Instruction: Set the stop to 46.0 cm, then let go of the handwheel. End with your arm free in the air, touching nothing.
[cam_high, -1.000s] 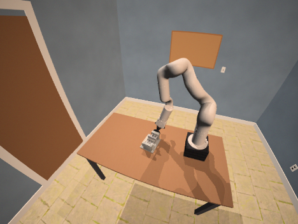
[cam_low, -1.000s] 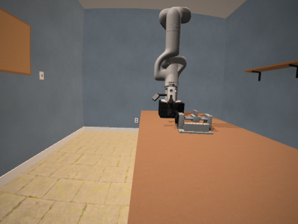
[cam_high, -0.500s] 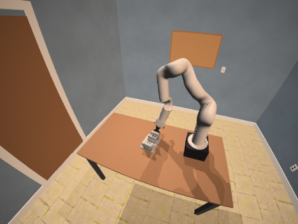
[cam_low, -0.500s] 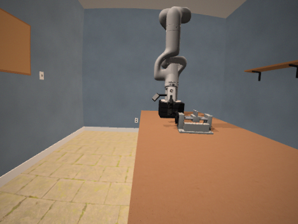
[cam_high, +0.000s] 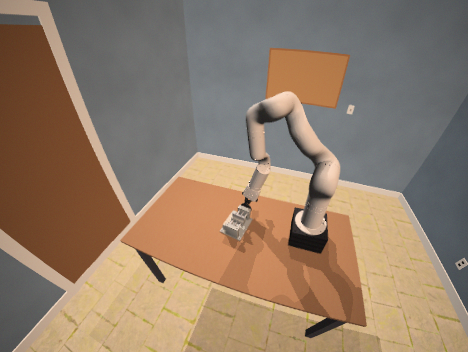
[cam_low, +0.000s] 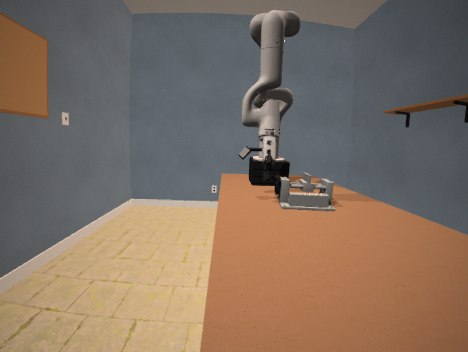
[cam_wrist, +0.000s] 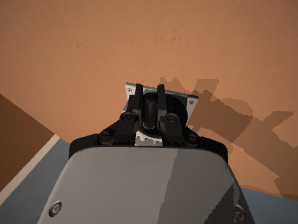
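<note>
Right now the dark round handwheel handle is 1 cm to the left of my hand. The rest, counted from my hand: black handwheel: 2 cm to the left, 1 cm below.
</note>
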